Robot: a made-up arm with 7 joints. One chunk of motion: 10 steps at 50 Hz.
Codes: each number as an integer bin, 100 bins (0 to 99) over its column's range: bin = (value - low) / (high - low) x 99, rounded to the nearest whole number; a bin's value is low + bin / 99 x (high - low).
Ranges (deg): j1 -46..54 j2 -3..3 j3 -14..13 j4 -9..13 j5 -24..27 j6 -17..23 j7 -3..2
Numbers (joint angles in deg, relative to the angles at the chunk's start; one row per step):
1: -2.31 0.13 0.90 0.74 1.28 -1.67 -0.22
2: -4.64 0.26 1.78 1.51 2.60 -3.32 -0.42
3: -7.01 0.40 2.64 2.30 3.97 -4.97 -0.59
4: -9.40 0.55 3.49 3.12 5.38 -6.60 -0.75
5: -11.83 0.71 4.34 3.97 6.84 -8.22 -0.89
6: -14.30 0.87 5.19 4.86 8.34 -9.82 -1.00
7: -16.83 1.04 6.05 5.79 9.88 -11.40 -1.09
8: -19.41 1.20 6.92 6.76 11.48 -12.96 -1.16
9: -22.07 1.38 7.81 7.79 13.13 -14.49 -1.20
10: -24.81 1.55 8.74 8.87 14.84 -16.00 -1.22
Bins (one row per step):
1: 43 52 55 44 49 38 55
2: 41 54 58 47 52 34 51
3: 39 56 61 51 54 30 48
4: 36 59 64 55 57 26 45
5: 34 61 67 58 60 22 42
6: 31 64 70 62 63 18 40
7: 29 67 74 67 66 14 38
8: 26 69 77 71 69 10 36
9: 24 72 80 76 72 6 36
10: 21 75 83 80 75 2 35

